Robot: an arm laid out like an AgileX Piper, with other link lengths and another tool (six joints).
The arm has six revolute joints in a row. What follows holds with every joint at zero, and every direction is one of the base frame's.
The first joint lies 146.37 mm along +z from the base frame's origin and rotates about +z.
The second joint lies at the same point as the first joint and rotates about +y.
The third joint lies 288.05 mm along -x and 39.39 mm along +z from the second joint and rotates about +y.
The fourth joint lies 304.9 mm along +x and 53.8 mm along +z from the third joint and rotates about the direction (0.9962, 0, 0.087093).
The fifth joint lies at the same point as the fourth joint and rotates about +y.
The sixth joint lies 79.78 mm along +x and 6.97 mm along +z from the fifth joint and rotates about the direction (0.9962, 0, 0.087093).
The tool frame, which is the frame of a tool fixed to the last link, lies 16.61 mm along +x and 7 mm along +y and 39.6 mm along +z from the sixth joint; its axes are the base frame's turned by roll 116.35, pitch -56.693 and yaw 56.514 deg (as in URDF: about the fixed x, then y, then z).
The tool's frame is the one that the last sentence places.
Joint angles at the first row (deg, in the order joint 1, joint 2, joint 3, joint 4, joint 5, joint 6):
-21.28 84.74 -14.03 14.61 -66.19 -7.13
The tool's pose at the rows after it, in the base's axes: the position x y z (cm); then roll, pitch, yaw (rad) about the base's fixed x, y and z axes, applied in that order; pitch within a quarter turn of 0, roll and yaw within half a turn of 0:
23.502 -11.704 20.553 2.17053 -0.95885 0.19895
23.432 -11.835 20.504 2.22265 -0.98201 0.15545
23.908 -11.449 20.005 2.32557 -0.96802 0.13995
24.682 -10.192 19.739 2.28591 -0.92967 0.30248
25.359 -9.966 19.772 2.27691 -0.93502 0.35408
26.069 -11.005 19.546 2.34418 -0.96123 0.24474
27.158 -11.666 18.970 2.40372 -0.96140 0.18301
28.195 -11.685 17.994 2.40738 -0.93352 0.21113
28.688 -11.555 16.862 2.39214 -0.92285 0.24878
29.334 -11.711 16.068 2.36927 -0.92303 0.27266
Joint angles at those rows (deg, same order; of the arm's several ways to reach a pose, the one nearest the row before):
-21.28 84.74 -14.03 18.78 -67.22 -6.31
-21.28 84.75 -14.03 18.87 -66.84 -4.24
-21.28 84.74 -14.03 14.83 -63.47 -0.88
-21.28 85.22 -14.07 6.67 -62.66 0.00
-21.28 86.36 -15.17 3.80 -63.03 1.16
-21.28 88.65 -17.24 7.14 -62.92 2.51
-21.28 91.62 -19.61 7.88 -62.29 3.79
-21.28 94.97 -21.32 5.94 -62.53 3.79
-21.28 98.57 -22.10 4.30 -65.15 3.79
-21.28 101.83 -23.57 3.95 -67.44 3.42

